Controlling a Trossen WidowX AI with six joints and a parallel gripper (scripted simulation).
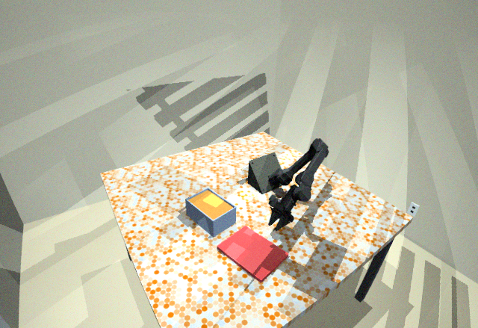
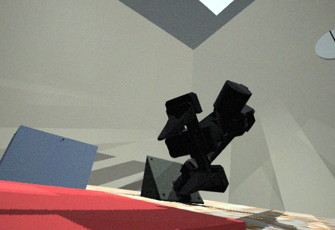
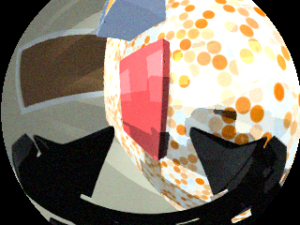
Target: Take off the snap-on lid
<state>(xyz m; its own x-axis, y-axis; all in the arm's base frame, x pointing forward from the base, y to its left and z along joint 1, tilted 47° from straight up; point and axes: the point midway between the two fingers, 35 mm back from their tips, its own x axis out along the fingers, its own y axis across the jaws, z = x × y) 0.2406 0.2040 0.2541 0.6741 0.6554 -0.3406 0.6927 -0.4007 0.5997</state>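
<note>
The lid is 12 cm ahead of my gripper tip, 3 cm to the left of it and 5 cm below it. The rest, counted from my gripper tip: blue-grey storage box (18 cm ahead, 25 cm to the right, 1 cm below).
</note>
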